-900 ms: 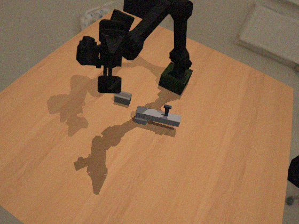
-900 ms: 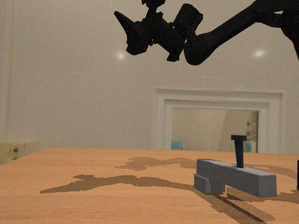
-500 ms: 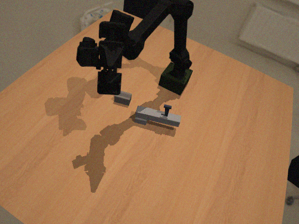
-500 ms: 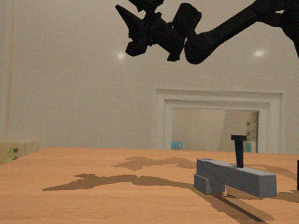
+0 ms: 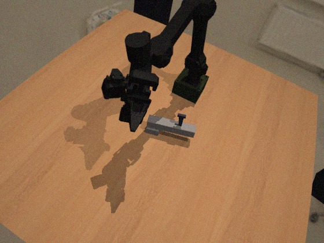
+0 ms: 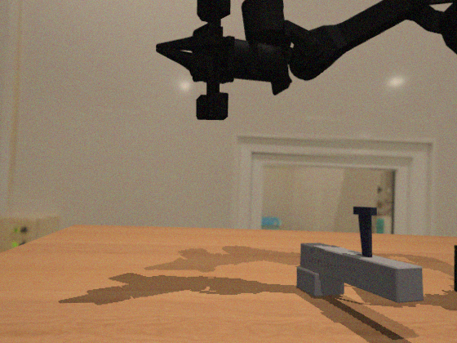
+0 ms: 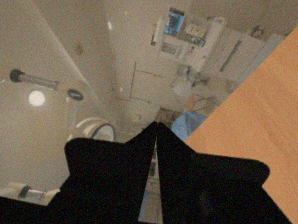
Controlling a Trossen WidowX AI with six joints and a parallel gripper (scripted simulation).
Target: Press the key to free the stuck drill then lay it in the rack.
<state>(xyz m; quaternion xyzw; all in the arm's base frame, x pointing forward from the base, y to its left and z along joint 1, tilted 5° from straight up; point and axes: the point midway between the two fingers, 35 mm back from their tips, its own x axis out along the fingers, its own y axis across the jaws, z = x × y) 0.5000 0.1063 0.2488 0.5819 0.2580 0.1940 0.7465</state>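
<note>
Now: the dark key 28 cm behind my gripper tip, 23 cm below it and 1 cm to the right of it. The rest, counted from my gripper tip: grey block housing (29 cm below, 27 cm behind, 3 cm to the right); grey rack (32 cm below, 26 cm behind, 22 cm to the right); drill (28 cm below, 26 cm behind, 5 cm to the right).
</note>
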